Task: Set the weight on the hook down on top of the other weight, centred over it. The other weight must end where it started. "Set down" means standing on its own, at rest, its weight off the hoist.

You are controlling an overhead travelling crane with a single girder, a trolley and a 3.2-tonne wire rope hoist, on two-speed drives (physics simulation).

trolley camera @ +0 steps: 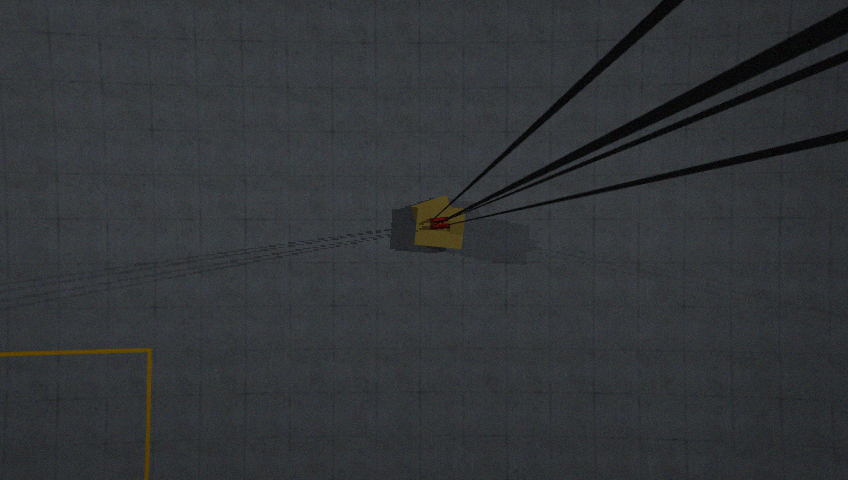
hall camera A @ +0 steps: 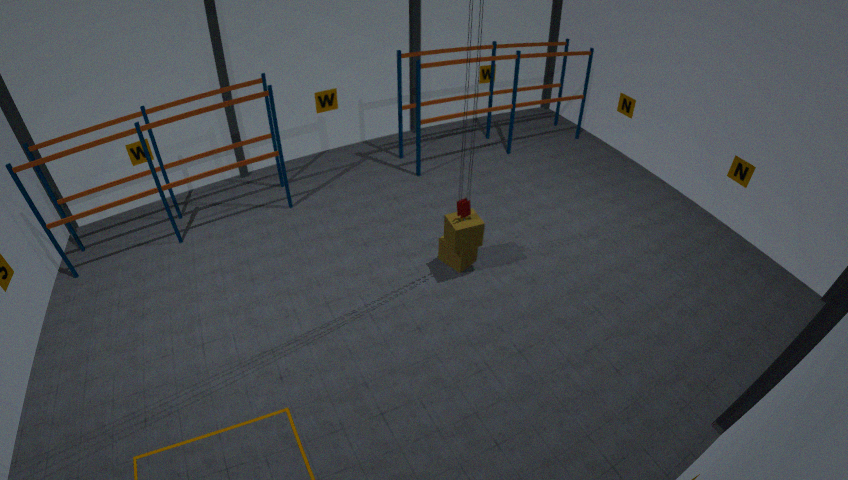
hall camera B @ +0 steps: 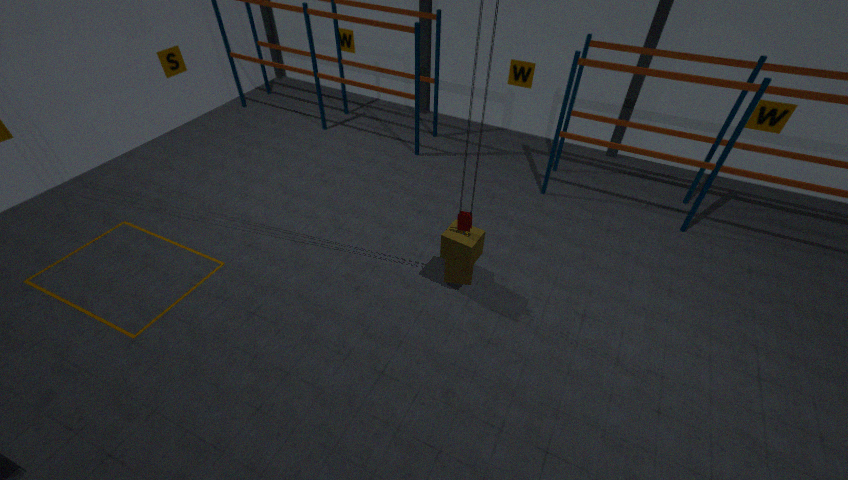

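A yellow weight [hall camera A: 464,236] [hall camera B: 460,248] [trolley camera: 439,239] hangs upright under my red hook block [hall camera A: 463,208] [hall camera B: 464,221] [trolley camera: 439,223], and the ropes look straight. The other yellow weight [hall camera A: 449,256] [hall camera B: 458,273] [trolley camera: 438,202] stands on the floor directly below, largely hidden by the upper one. The upper weight is turned relative to the lower one. In hall camera A it sits a little to the right of the lower weight; in the trolley view a corner of the lower weight sticks out at the top edge. Whether the two touch cannot be told.
Blue and orange racks [hall camera A: 418,118] [hall camera B: 417,89] stand along the W wall, well behind the weights. A yellow floor outline [hall camera A: 211,433] [hall camera B: 82,308] [trolley camera: 148,416] lies far from the weights. Shadows of the load and ropes fall on the floor.
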